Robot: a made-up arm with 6 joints. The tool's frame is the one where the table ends. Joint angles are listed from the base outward.
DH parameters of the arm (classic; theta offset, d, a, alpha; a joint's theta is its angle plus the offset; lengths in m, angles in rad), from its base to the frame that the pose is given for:
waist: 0 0.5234 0.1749 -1.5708
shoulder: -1.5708 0 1.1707 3.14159
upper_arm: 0 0 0.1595 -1.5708
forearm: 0 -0.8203 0 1.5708
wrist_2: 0 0 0 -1.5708
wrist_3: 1.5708 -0.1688 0 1.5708
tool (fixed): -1.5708 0 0 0
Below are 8 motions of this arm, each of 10 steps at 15 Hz.
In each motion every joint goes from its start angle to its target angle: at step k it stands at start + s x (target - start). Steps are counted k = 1, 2, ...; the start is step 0. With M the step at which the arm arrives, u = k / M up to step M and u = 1 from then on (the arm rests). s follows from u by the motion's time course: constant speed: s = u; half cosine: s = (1 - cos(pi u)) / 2; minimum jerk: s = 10 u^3 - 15 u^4 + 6 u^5.
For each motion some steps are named. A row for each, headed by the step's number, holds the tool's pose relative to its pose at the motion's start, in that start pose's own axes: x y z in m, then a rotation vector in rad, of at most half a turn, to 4 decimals.
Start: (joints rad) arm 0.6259 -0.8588 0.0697 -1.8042 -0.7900 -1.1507
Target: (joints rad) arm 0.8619 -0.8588 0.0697 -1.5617 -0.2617 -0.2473
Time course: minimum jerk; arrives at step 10
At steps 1, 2, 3, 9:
1: -0.0005 0.0010 0.0004 -0.0079 -0.0019 0.0028
2: -0.0033 0.0067 0.0024 -0.0533 -0.0129 0.0189
3: -0.0095 0.0188 0.0070 -0.1504 -0.0386 0.0516
9: -0.0654 0.1155 0.0452 -0.9219 -0.3313 0.2258

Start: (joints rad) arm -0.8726 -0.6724 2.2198 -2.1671 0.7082 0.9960
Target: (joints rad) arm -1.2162 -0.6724 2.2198 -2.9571 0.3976 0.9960
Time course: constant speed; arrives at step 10
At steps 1, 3, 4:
1: -0.0268 0.0129 -0.0524 0.0416 0.0820 0.0158
3: -0.0868 0.0360 -0.1547 0.1266 0.2441 0.0425
4: -0.1198 0.0461 -0.2044 0.1700 0.3239 0.0531

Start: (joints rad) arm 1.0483 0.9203 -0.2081 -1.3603 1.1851 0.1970
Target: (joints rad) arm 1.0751 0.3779 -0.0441 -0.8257 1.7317 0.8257
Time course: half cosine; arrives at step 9
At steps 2, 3, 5, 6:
2: -0.0294 0.0437 0.1086 -0.0204 -0.1007 0.0677
3: -0.0691 0.0830 0.2358 -0.0372 -0.2248 0.1293
5: -0.1974 0.1275 0.5673 -0.0448 -0.5699 0.2054
6: -0.2716 0.1186 0.7273 -0.0289 -0.7438 0.1985

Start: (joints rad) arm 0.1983 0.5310 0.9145 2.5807 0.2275 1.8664
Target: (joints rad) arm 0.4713 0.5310 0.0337 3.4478 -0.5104 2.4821
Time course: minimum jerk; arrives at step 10
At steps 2, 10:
2: 0.0175 -0.0464 -0.0077 -0.0767 -0.0184 -0.0151
10: -0.0551 -0.8279 -0.2820 -1.3670 0.3828 -0.0396

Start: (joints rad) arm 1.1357 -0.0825 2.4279 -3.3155 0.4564 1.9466
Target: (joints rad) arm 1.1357 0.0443 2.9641 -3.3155 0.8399 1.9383
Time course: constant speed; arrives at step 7
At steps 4, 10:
4: -0.1703 0.0699 -0.0033 -0.0169 0.0276 0.0230
10: -0.3212 0.1022 -0.0115 -0.0342 0.0450 0.0389

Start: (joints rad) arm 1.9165 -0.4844 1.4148 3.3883 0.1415 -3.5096
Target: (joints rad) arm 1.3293 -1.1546 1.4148 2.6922 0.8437 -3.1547
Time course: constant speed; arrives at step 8
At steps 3, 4, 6, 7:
3: -0.2263 0.3165 0.3882 -0.0924 0.0275 0.0761
4: -0.3316 0.4531 0.4809 -0.1328 0.0464 0.1278
6: -0.5857 0.7502 0.5993 -0.2374 0.0993 0.2652
7: -0.7336 0.9022 0.6232 -0.3039 0.1331 0.3485

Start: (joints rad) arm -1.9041 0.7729 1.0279 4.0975 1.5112 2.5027
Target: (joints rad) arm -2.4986 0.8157 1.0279 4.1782 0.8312 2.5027
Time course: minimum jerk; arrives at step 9
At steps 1, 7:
1: 0.0103 -0.0053 0.0040 0.0032 -0.0034 -0.0010
7: 0.7442 -0.6168 0.1468 0.1670 -0.2898 -0.1326

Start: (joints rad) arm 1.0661 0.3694 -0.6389 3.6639 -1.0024 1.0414
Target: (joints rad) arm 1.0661 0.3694 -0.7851 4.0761 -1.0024 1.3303
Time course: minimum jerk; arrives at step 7
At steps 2, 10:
2: -0.0113 -0.0212 -0.0086 -0.0645 0.0404 -0.0431
10: -0.0950 -0.1417 -0.0614 -0.4236 0.3313 -0.2536

